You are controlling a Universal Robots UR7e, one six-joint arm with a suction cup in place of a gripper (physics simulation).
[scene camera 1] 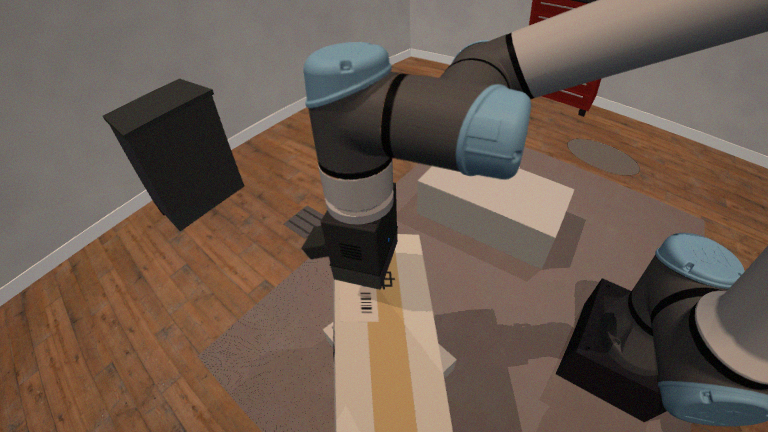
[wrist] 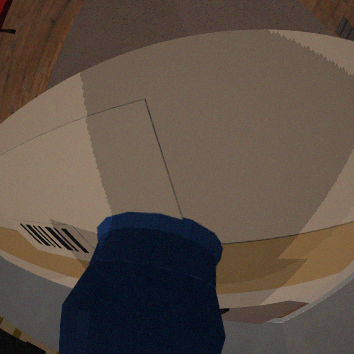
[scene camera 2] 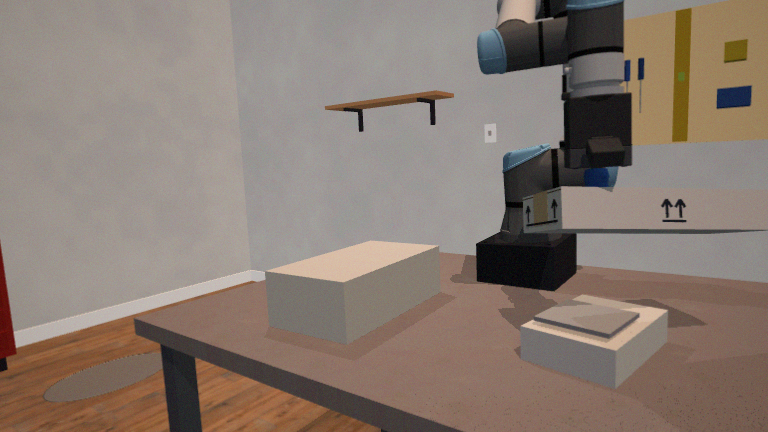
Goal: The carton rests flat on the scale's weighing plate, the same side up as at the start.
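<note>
The long pale carton, with a tan tape strip and a barcode label on top, hangs in the air, roughly level. The arrows on its sides point up in scene view 2. My gripper, a blue suction cup, is shut on the carton's top, towards one end. The scale stands on the table below the carton's height. Its grey weighing plate is bare. In scene view 1 the carton hides most of the scale, and corners of it show at the sides.
A large pale block stands on the brown table. The black robot base stands further back. A dark cabinet stands by the wall. A wooden shelf hangs on the wall.
</note>
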